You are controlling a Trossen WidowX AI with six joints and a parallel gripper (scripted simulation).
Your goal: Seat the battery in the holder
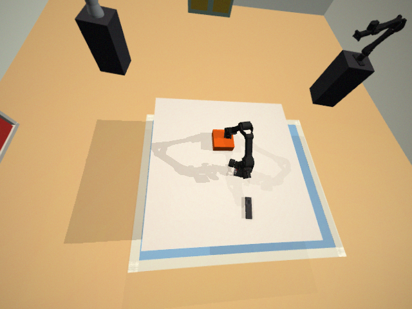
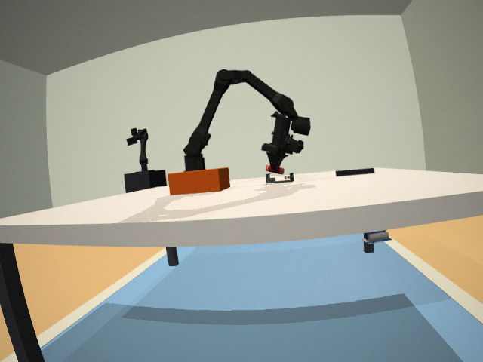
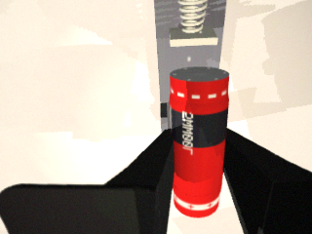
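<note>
The small plate is 4 cm ahead of my gripper tip, 1 cm to the right of it and 2 cm below it.
</note>
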